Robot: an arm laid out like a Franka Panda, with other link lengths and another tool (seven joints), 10 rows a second.
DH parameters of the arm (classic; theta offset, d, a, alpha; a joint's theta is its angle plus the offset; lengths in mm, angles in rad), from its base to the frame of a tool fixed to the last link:
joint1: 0 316.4 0 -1.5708
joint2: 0 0 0 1.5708
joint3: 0 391.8 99.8 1.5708
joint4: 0 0 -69.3 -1.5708
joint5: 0 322.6 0 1.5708
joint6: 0 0 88 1.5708
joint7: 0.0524 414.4 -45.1 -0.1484
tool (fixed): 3.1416 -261.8 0 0
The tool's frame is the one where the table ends.
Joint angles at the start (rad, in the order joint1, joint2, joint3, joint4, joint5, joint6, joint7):
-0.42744, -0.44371, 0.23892, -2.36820, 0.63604, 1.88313, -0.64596
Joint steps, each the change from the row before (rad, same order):
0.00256, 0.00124, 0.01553, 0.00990, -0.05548, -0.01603, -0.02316
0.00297, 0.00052, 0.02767, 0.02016, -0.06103, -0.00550, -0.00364
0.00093, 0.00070, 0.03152, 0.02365, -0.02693, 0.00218, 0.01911
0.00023, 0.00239, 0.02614, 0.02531, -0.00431, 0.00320, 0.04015
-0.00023, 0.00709, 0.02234, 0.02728, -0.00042, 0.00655, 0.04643
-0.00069, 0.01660, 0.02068, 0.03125, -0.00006, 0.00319, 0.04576
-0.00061, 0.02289, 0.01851, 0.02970, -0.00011, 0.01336, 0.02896
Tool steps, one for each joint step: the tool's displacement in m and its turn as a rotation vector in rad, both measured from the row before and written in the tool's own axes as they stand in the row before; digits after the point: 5 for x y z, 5 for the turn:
0.00438, 0.00003, 0.00174, 0.03944, 0.03799, -0.06509
-0.00049, 0.00382, -0.00014, 0.05628, 0.03171, -0.06098
-0.00650, 0.00865, -0.00225, 0.03679, 0.00868, -0.02728
-0.00947, 0.01001, -0.00414, 0.01776, -0.00412, 0.00722
-0.01097, 0.00873, -0.00446, 0.01234, -0.00863, 0.01936
-0.01228, 0.00731, -0.00353, 0.00415, -0.00382, 0.02089
-0.01323, 0.00439, -0.00172, 0.00279, -0.01042, 0.00921

